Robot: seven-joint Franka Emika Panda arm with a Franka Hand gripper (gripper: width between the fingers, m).
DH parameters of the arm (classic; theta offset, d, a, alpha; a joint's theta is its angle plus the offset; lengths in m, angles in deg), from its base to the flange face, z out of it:
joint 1: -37.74 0.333 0 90
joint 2: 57.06 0 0 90
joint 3: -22.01 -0.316 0.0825 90
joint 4: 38.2 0 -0.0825 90
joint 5: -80.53 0.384 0 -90
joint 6: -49.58 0 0.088 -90
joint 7: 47.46 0.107 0 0
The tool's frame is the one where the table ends.
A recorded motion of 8 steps. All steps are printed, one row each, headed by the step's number.
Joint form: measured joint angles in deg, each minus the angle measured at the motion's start. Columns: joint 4, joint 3, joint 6, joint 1, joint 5, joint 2, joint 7.
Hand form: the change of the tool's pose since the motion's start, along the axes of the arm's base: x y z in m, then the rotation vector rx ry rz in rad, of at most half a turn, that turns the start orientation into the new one. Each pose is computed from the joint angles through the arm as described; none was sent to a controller.
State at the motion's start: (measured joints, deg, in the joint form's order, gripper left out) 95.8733 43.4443 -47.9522 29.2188 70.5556 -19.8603 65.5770
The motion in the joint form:
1: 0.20 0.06 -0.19 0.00 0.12 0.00 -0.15
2: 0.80 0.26 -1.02 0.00 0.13 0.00 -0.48
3: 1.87 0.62 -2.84 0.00 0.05 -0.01 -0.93
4: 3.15 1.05 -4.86 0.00 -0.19 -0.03 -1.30
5: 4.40 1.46 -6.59 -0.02 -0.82 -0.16 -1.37
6: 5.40 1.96 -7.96 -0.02 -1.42 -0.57 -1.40
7: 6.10 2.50 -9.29 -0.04 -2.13 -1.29 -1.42
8: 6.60 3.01 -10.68 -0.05 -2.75 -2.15 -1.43
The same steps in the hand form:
1: 0.0001 0.0001 -0.0014 0.0026 -0.0010 0.0021
2: 0.0005 -0.0005 -0.0054 0.0033 -0.0057 0.0065
3: 0.0016 -0.0018 -0.0121 0.0006 -0.0185 0.0120
4: 0.0025 -0.0033 -0.0204 -0.0037 -0.0301 0.0164
5: 0.0029 -0.0051 -0.0295 -0.0119 -0.0326 0.0174
6: 0.0034 -0.0075 -0.0388 -0.0171 -0.0288 0.0165
7: 0.0046 -0.0111 -0.0477 -0.0248 -0.0228 0.0143
8: 0.0065 -0.0150 -0.0556 -0.0331 -0.0189 0.0116

